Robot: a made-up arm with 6 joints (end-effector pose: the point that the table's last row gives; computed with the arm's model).
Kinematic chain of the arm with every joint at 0, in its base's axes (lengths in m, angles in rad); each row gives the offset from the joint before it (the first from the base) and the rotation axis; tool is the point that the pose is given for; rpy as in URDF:
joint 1: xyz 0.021 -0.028 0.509 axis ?
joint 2: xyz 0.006 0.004 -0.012 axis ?
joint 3: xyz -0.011 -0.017 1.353 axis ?
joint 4: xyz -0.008 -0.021 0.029 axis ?
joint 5: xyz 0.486 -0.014 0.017 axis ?
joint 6: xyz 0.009 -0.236 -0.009 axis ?
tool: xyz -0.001 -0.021 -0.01 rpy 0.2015 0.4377 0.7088
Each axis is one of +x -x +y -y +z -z.
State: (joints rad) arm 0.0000 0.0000 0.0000 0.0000 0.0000 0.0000
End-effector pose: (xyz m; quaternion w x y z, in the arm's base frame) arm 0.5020 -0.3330 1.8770 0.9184 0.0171 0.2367 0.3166
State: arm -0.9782 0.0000 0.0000 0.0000 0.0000 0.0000
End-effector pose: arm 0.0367 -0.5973 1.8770 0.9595 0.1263 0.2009 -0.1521
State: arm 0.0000 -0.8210 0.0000 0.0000 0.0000 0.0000
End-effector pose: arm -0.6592 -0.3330 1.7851 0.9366 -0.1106 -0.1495 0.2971
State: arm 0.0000 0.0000 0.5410 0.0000 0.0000 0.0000
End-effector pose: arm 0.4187 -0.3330 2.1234 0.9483 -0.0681 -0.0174 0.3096
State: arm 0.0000 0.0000 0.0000 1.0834 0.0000 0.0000
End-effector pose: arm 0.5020 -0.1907 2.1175 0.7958 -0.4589 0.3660 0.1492
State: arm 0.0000 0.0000 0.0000 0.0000 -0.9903 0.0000
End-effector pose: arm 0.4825 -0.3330 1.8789 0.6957 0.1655 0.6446 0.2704
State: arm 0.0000 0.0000 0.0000 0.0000 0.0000 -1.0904
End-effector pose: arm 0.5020 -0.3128 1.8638 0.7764 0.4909 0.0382 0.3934
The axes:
joint 1: +z
joint 2: +y
joint 3: -y
joint 4: -x
joint 5: -y
joint 6: -x

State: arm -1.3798 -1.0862 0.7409 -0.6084 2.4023 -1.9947
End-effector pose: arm -0.4596 1.1539 1.6078 0.1816 0.7507 0.0287 -0.6346
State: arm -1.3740 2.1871 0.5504 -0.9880 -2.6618 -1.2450
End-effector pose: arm 0.0023 -0.9824 -0.7210 0.7919 -0.5739 -0.1804 -0.1052
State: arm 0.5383 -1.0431 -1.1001 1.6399 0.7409 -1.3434
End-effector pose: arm -0.5265 -0.3760 1.4130 0.5493 -0.2513 0.2032 0.7706
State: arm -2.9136 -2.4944 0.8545 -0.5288 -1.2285 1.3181
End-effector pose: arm 1.2255 0.5276 -0.5978 0.2680 0.5895 -0.4853 0.5875
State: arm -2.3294 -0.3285 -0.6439 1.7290 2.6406 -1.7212
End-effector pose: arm -0.0120 -0.1332 1.8670 0.8354 0.1670 0.0979 0.5144
